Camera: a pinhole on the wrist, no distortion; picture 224 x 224 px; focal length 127.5 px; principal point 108.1 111.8 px. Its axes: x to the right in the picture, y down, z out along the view. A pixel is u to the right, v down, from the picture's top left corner.
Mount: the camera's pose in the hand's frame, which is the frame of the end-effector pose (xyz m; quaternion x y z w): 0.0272 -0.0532 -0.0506 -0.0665 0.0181 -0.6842 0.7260
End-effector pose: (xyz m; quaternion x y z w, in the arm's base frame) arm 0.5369 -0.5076 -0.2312 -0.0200 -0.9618 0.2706 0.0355
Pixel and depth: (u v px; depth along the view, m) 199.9 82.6 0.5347
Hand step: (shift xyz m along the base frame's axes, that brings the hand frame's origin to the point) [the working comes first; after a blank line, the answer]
In the camera's frame: 0.3850 -0.1225 0.5347

-0.0417 -0.6150 -0.2306
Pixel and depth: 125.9 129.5 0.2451
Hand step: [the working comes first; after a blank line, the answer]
In the camera's frame: 0.0342 0.0340 0.2451

-0.1079 -0.1513 -0.1212
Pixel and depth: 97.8 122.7 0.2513
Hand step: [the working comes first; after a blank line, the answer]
In the camera's frame: -0.0203 0.0215 0.2513

-0.0921 -0.1082 -0.1538
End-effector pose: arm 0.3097 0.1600 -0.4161 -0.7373 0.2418 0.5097 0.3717
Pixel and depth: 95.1 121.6 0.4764
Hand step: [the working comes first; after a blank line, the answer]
In the camera's frame: -0.0486 0.0366 0.4764

-0.2174 0.3123 -0.2022
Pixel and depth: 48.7 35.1 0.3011
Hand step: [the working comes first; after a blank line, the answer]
In the camera's frame: -0.1403 -0.1811 0.3011

-0.2669 0.1446 0.0344
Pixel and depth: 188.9 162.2 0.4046
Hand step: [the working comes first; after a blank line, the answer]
In the camera's frame: 0.2564 0.1599 0.4046

0.0911 0.4458 -0.2215
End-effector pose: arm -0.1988 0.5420 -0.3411 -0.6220 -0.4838 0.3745 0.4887
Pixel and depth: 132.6 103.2 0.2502
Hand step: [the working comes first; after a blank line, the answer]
In the camera's frame: 0.0481 -0.0169 0.2502

-0.1990 0.0957 0.0329
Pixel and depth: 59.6 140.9 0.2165
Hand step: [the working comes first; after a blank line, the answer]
In the camera's frame: -0.0824 0.0494 0.2165

-0.1078 0.1282 -0.0819
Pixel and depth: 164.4 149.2 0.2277
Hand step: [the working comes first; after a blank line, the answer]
In the camera's frame: 0.1005 0.0668 0.2277

-0.1624 0.1722 0.0883
